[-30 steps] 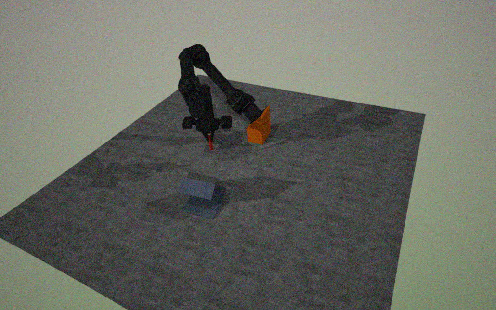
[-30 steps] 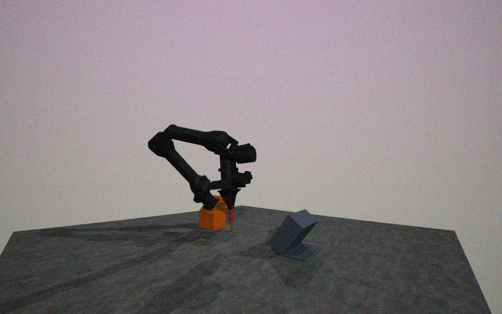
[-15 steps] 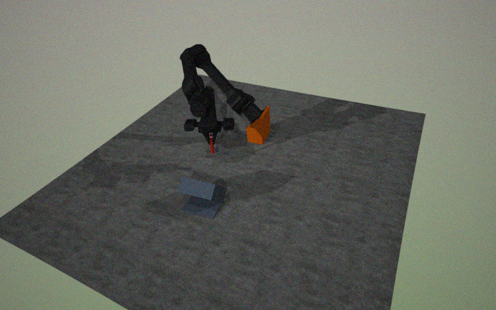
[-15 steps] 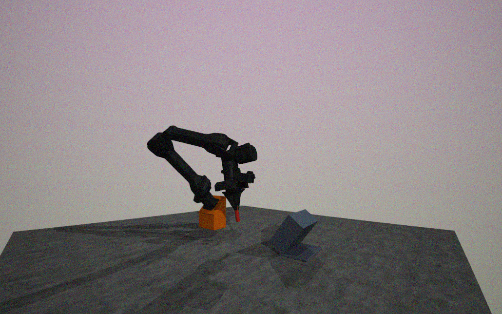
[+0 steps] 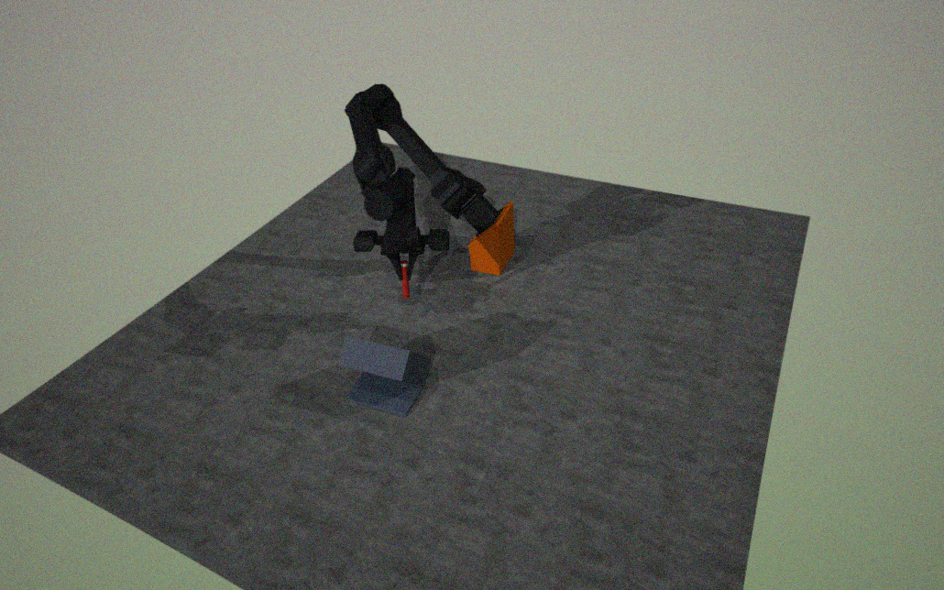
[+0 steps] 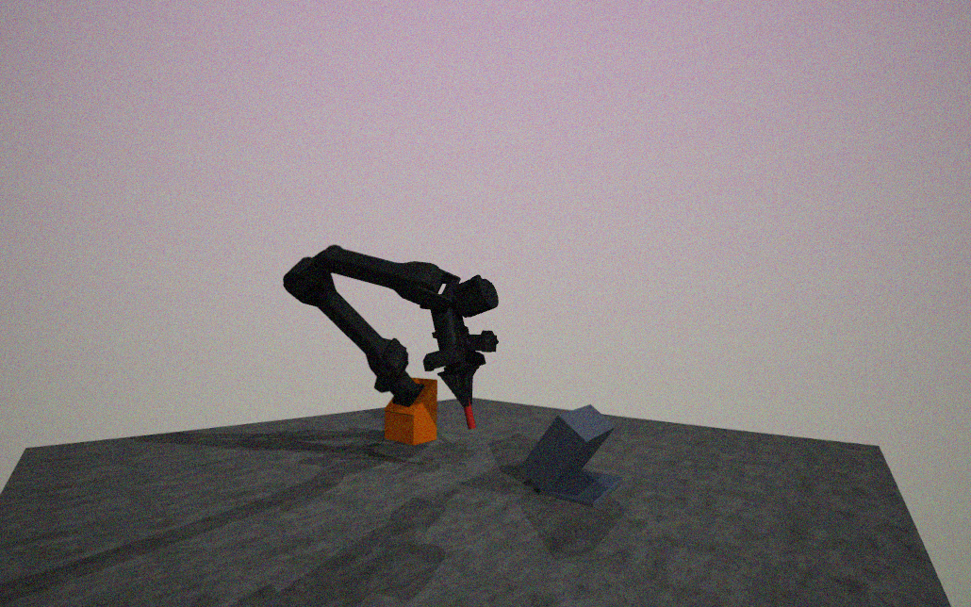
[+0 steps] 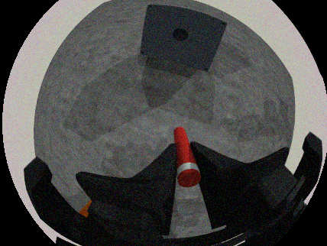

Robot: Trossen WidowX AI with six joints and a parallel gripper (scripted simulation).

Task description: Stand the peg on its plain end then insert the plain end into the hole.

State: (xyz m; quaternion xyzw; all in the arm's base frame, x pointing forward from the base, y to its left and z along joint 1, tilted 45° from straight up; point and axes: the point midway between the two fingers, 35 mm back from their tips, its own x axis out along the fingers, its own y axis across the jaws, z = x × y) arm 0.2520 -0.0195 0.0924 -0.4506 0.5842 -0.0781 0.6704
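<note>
Now: the grey-blue sloped panel 18 cm ahead of my gripper tip, 5 cm to the left of it and 5 cm below it. Round my gripper tip: flat foot plate 20 cm ahead, 5 cm to the left, 11 cm below; then red peg 1 cm behind, 2 cm above.
</note>
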